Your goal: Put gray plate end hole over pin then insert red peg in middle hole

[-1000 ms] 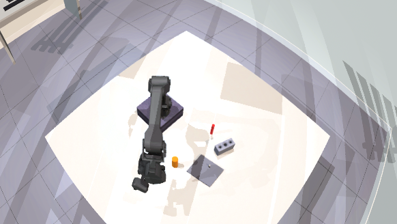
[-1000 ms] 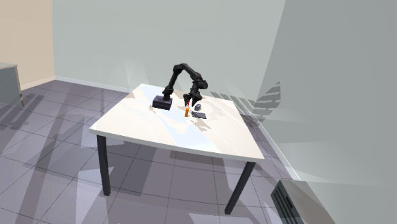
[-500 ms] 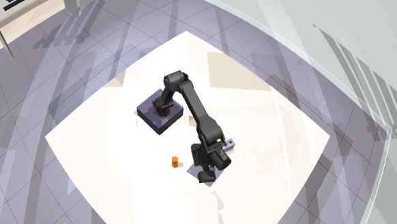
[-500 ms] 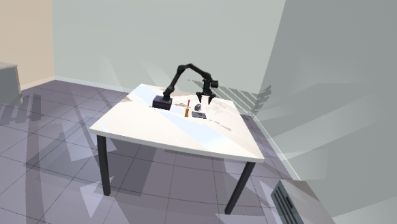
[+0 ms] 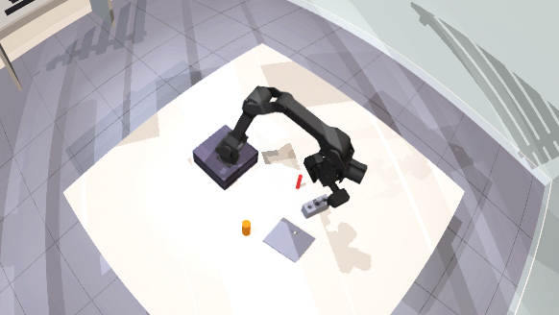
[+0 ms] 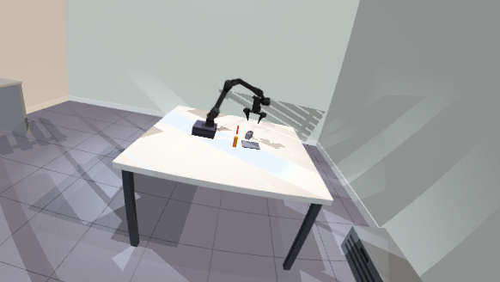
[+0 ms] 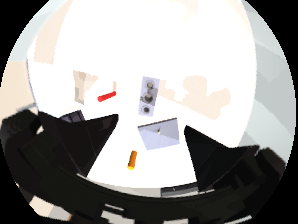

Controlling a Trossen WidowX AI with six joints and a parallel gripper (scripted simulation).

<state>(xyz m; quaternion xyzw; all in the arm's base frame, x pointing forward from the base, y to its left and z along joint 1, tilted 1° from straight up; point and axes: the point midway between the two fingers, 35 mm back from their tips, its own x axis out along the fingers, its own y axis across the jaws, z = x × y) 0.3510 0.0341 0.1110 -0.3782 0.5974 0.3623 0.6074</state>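
Now: gripper tip 1 cm past the gray plate, 2 cm to the right of it and 11 cm above it. Also, from my gripper tip: orange cylinder (14 cm behind, 21 cm to the right, 11 cm below); then red peg (11 cm behind, 5 cm to the left, 11 cm below); then base (1 cm behind, 13 cm to the right, 14 cm below).
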